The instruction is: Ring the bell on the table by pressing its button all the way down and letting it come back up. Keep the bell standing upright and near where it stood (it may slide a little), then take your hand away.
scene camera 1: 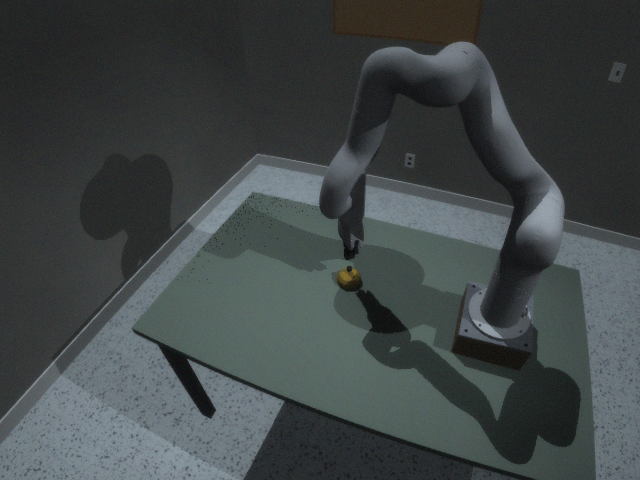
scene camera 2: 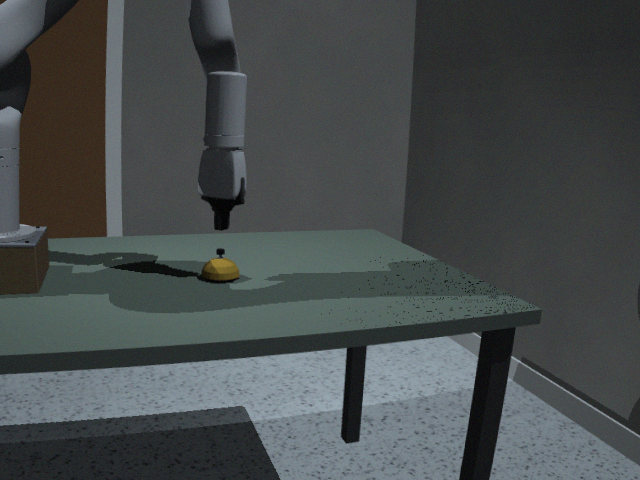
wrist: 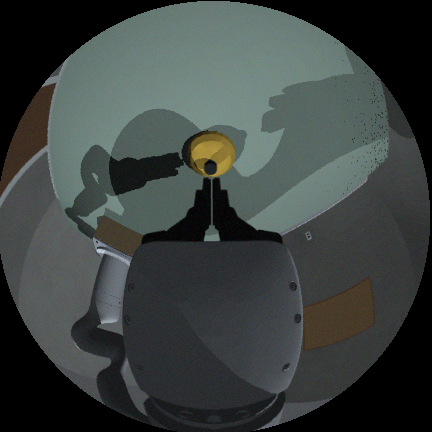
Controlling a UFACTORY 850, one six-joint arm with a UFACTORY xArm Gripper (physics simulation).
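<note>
A yellow dome-shaped bell (scene camera 1: 348, 279) (scene camera 2: 220, 270) (wrist: 216, 150) stands upright on the green table (scene camera 1: 289, 330) (scene camera 2: 310, 325) (wrist: 200, 65). Its small black button (scene camera 1: 349, 268) (scene camera 2: 220, 251) (wrist: 210, 167) stands up above the dome on a short stem, seen clearly in scene camera 2. My gripper (scene camera 1: 350, 257) (scene camera 2: 221, 228) (wrist: 211, 188) is shut and empty. Its fingertips point down and are above the button, with a visible gap between them and it in scene camera 2. The fingers touch neither the button nor the dome.
The arm's base block (scene camera 1: 491, 352) (scene camera 2: 23, 266) (wrist: 117, 236) is bolted on the table, to the right of the bell in scene camera 1. Dark shadows of the arm lie across the table around the bell. Walls stand beyond the table.
</note>
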